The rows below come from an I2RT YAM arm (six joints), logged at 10 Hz.
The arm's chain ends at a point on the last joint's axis. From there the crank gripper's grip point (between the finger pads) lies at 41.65 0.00 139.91 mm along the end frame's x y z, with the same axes.
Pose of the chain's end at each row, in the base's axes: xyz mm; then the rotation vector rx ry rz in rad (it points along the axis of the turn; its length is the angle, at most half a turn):
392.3 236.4 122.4 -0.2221 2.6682 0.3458
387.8 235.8 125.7 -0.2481 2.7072 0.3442
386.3 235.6 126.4 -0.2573 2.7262 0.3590
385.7 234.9 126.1 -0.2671 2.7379 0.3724
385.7 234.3 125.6 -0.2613 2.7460 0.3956
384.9 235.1 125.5 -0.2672 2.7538 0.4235
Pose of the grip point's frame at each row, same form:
411.5 270.9 -18.1 -0.2221 2.6682 0.3458
401.1 269.0 -15.8 -0.2481 2.7072 0.3442
396.3 269.7 -15.2 -0.2573 2.7262 0.3590
393.4 269.9 -15.4 -0.2671 2.7379 0.3724
391.7 271.4 -15.5 -0.2613 2.7460 0.3956
388.7 274.6 -15.0 -0.2672 2.7538 0.4235

